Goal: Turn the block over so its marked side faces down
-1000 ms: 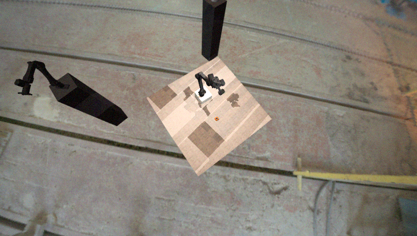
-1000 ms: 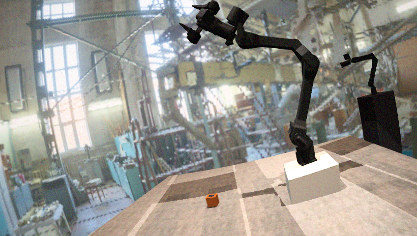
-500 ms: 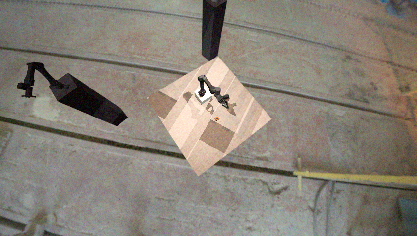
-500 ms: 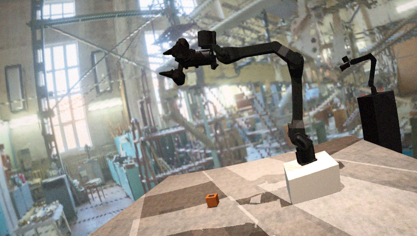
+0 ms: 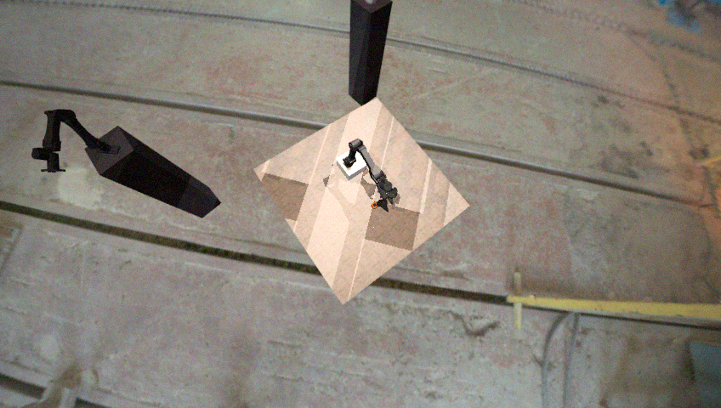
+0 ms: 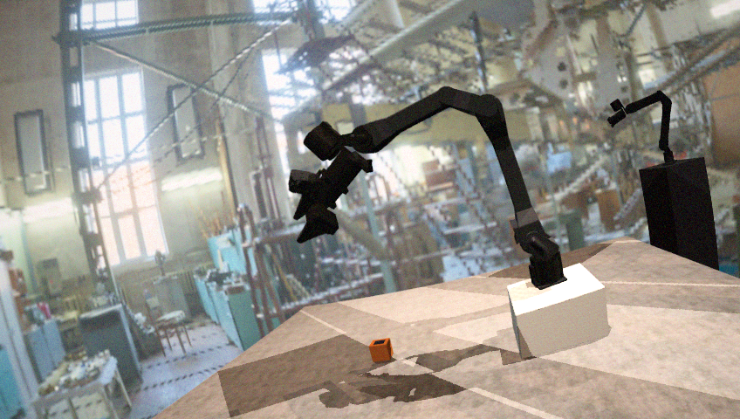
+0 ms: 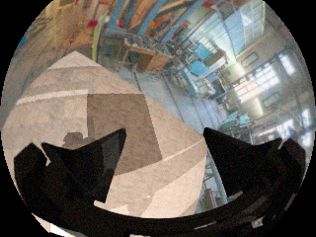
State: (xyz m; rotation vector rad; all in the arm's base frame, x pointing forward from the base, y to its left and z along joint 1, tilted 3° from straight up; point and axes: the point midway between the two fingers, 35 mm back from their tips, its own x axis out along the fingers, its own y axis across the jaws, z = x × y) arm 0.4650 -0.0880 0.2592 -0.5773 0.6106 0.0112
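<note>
Now: gripper tip 12 cm past the orange block, 2 cm to the right of it and 29 cm above it.
</note>
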